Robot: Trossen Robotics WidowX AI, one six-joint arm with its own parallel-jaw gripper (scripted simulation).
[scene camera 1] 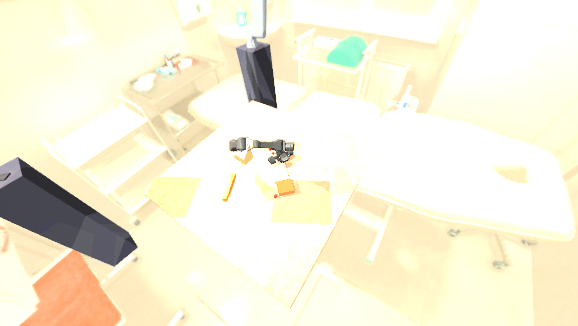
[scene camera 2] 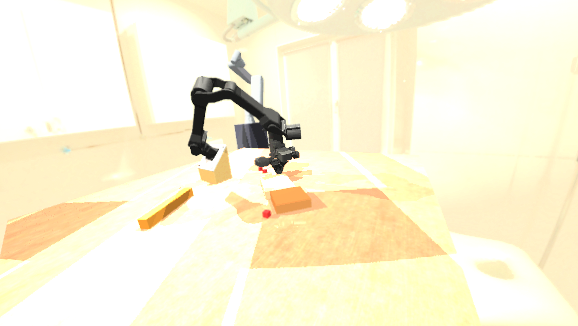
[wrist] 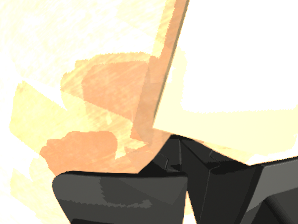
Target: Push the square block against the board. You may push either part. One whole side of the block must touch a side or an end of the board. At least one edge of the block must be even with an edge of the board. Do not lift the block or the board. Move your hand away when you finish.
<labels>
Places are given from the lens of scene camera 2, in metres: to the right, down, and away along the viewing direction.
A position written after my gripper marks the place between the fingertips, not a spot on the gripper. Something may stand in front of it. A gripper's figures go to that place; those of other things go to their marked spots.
my gripper (scene camera 2: 279,177): -0.04, 0.06, 0.78
square orange block (scene camera 2: 292,199): 0.01, 0.11, 0.54
long orange board (scene camera 2: 148,220): -0.39, 0.16, 0.47
The marked spots on the square orange block and the long orange board are 0.41 m apart.
</labels>
